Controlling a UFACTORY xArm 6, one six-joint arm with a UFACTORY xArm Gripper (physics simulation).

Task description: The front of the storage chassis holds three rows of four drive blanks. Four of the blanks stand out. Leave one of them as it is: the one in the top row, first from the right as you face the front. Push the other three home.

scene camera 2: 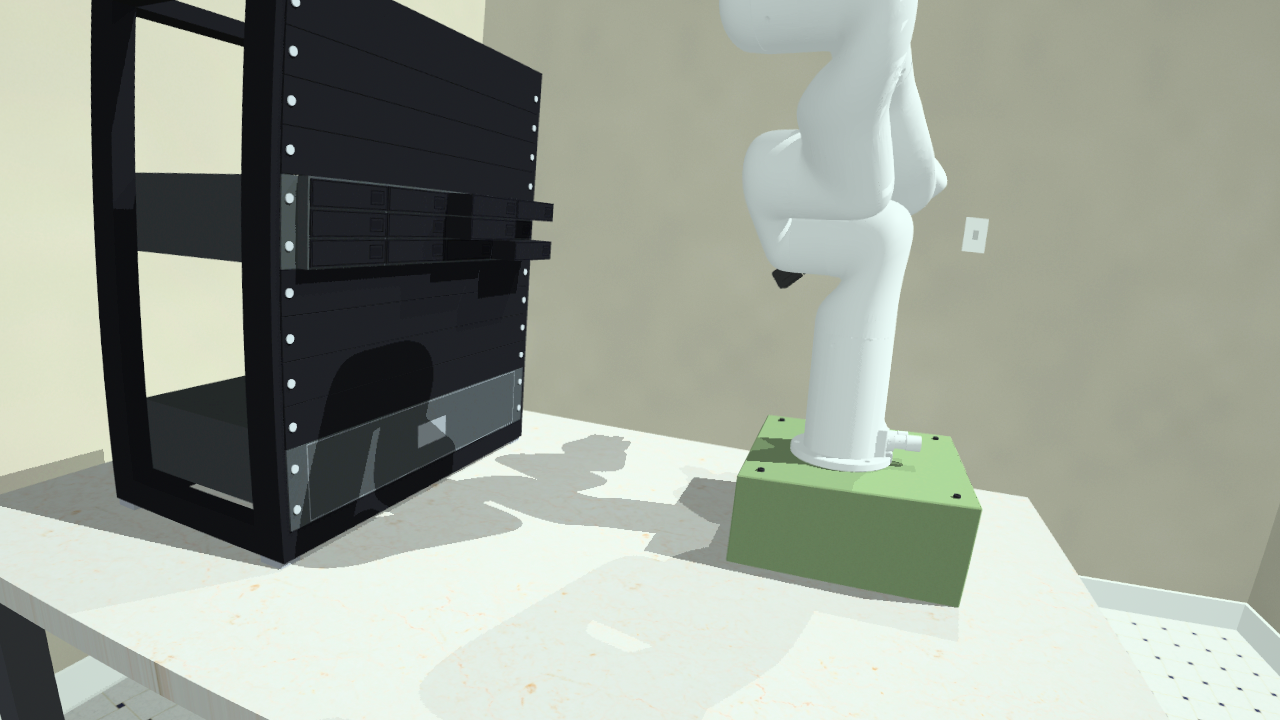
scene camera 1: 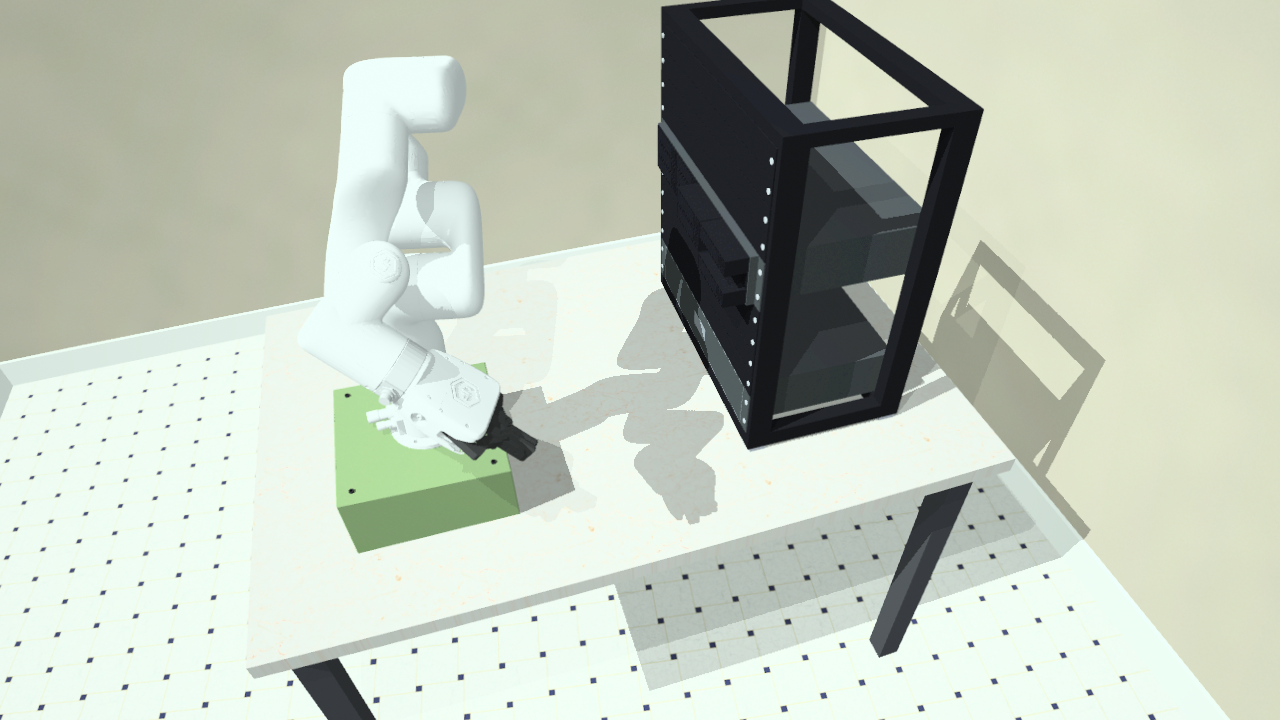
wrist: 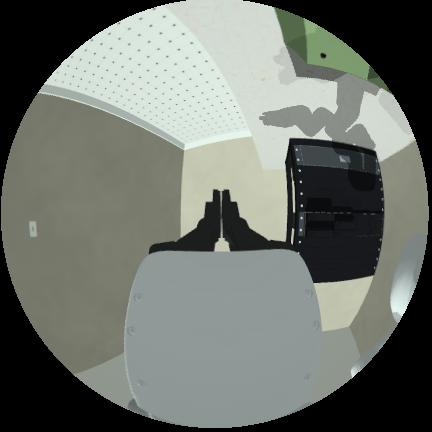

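Seen in the pictures: gripper, between the fingertips: [scene camera 2: 778, 281] [scene camera 1: 530, 451] [wrist: 220, 200]; arm's base, origin of its link: [scene camera 2: 840, 453].
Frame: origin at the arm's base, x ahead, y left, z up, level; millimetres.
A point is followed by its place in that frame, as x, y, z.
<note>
The storage chassis [scene camera 1: 755, 279] {500, -138, 240} [scene camera 2: 289, 222] {540, 314, 238} [wrist: 302, 226] {501, -141, 248} is mounted in the black rack. The top-row blank first from the right [scene camera 1: 732, 257] {466, -124, 280} [scene camera 2: 541, 212] {455, -93, 265} stands out. The bottom-row blank first from the right [scene camera 1: 735, 292] {471, -132, 221} [scene camera 2: 538, 250] {456, -91, 210} also stands out. The other blanks are dark and partly shadowed; I cannot tell clearly which of them stand out. My gripper [scene camera 1: 528, 446] {114, -288, 188} [wrist: 220, 200] {114, -288, 188} is shut and empty, its fingertips together, well apart from the chassis front, on the robot-base side. In scene camera 2 the arm hides most of it.
The rack [scene camera 1: 776, 286] {517, -169, 245} [scene camera 2: 264, 295] {553, 333, 169} [wrist: 345, 265] {522, 98, 408} stands on the table [scene camera 1: 626, 537] {245, -255, -113} [scene camera 2: 358, 626] {418, 380, -114} [wrist: 215, 30], with a glossy grey panel [scene camera 2: 340, 483] {535, 251, -44} low on its front. The arm's green base block [scene camera 1: 429, 505] {-32, -138, -38} [scene camera 2: 850, 541] {-15, 123, -59} [wrist: 335, 45] faces the rack front.
</note>
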